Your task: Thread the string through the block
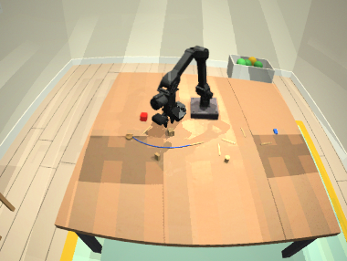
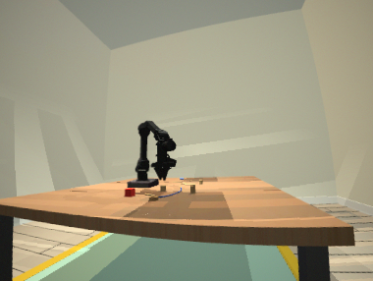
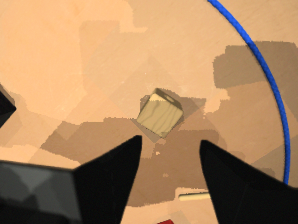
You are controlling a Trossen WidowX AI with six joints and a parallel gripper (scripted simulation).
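The wooden block is 40 mm below my gripper tip and 10 mm to the left of it. Also, from my gripper tip: round wooden button 200 mm to the right, 50 mm below, 50 mm ahead; thin wooden stick 140 mm to the left, 60 mm below, 60 mm ahead; red cube 150 mm to the right, 100 mm behind, 40 mm below.
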